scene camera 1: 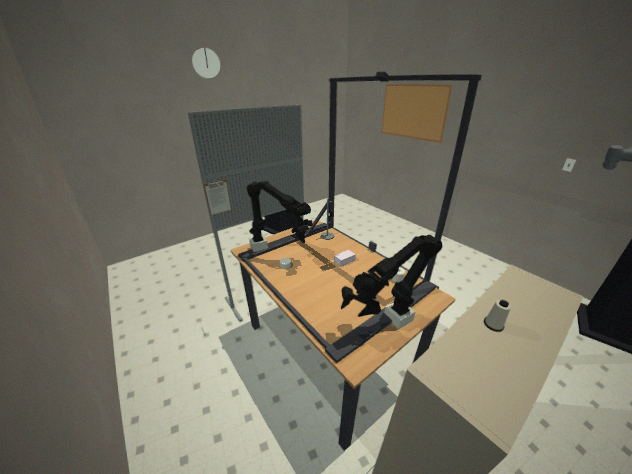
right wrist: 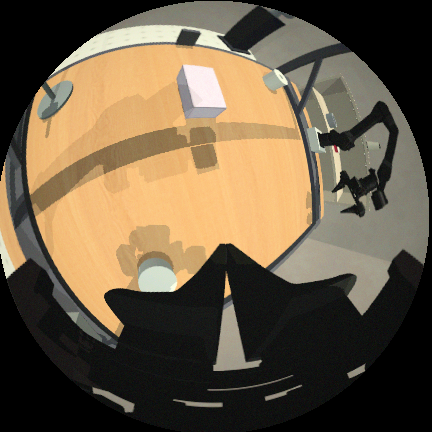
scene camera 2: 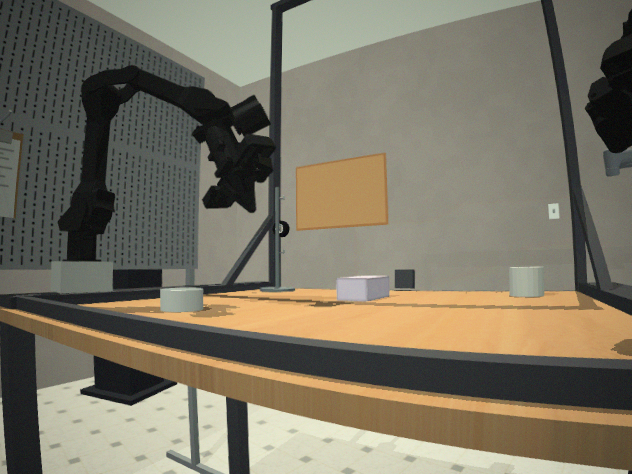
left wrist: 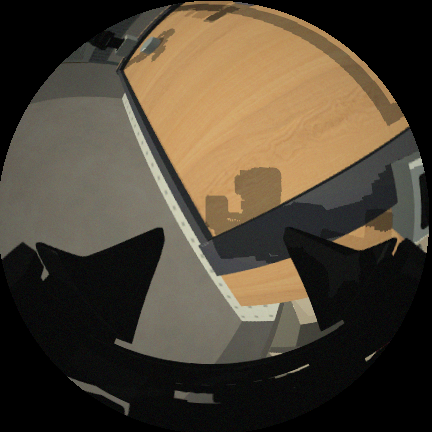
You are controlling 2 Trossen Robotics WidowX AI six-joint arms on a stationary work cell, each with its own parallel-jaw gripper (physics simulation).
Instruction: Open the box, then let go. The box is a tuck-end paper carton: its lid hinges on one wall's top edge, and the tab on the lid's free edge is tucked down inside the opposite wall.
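Places are measured from the left arm's base along level axes (x ahead, y down, z left), in millimetres.
Where they show: left gripper, fingertip midpoint: [scene camera 1: 349, 312] [right wrist: 335, 201] [left wrist: 226, 233]; right gripper, fingertip midpoint: [scene camera 1: 304, 243] [right wrist: 224, 248] [scene camera 2: 253, 211]; left arm's base, link origin: [scene camera 1: 400, 309] [right wrist: 320, 139]; right arm's base, link origin: [scene camera 1: 257, 239].
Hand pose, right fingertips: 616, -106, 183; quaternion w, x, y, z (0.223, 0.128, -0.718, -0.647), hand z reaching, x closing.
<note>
Each offset is from my right fingertips to the centre of the thing, as dx, dy, dz. "pt": to the spot under its first point.
The pale lilac box {-84, +145, -245} [scene camera 1: 344, 257] [scene camera 2: 359, 289] [right wrist: 201, 90] lies on the wooden table, its top flat and closed; the hinge side and the tab cannot be told. My right gripper [scene camera 1: 302, 240] [scene camera 2: 250, 208] [right wrist: 224, 248] is shut and empty, high above the table and left of the box in both scene views. My left gripper [scene camera 1: 351, 310] [left wrist: 226, 233] [right wrist: 335, 201] is open and empty, above the table's near right end in scene camera 1, far from the box. In scene camera 2 part of the left arm shows, its fingers not clearly.
A short grey-white cylinder {+67, +151, +100} [scene camera 1: 285, 263] [scene camera 2: 181, 299] [left wrist: 151, 45] [right wrist: 157, 279] stands below the right gripper. A taller pale cylinder {-393, +138, -401} [scene camera 2: 526, 281] [right wrist: 275, 80] stands beyond the box. A thin pole on a round base {pt +207, +161, -285} [scene camera 2: 277, 289] [right wrist: 56, 100] stands near the dark frame post [scene camera 2: 276, 102].
</note>
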